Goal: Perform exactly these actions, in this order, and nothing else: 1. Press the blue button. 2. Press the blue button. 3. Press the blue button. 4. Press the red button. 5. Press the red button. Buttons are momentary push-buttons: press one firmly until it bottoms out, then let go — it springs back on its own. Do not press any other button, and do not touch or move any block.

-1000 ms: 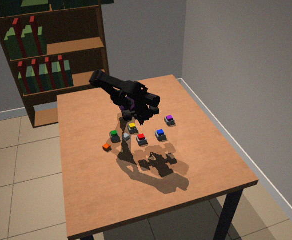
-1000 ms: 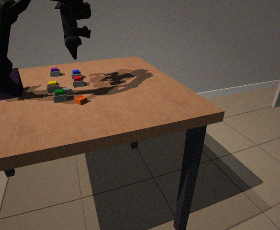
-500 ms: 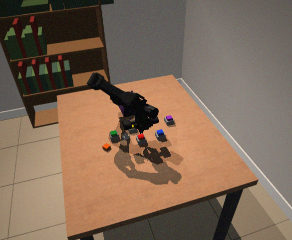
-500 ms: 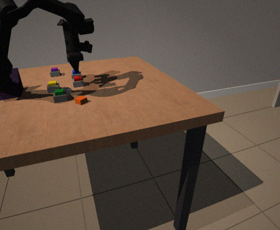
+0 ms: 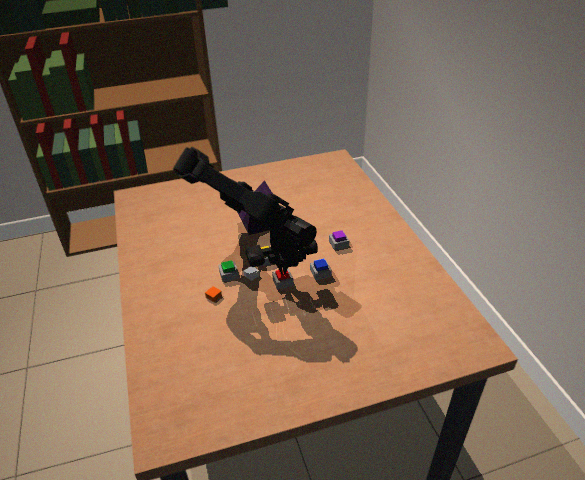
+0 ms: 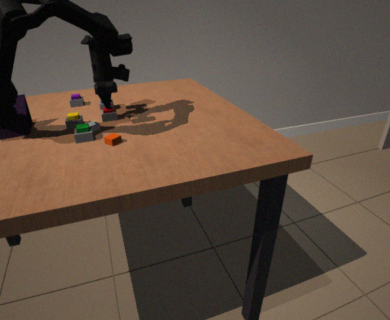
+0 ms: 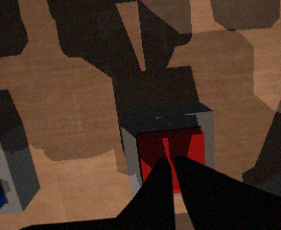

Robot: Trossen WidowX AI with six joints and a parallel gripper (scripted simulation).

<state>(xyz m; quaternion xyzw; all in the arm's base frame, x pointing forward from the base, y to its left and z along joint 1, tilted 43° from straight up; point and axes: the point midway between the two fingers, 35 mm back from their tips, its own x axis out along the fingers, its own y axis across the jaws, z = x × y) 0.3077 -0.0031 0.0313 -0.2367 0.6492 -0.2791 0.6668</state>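
Right now the red button is 10 mm below my gripper tip. From my gripper tip the other things lie so: small grey block (60 mm behind, 70 mm to the right, 20 mm below); blue button (10 mm ahead, 110 mm to the left); yellow button (110 mm behind, 20 mm to the right).
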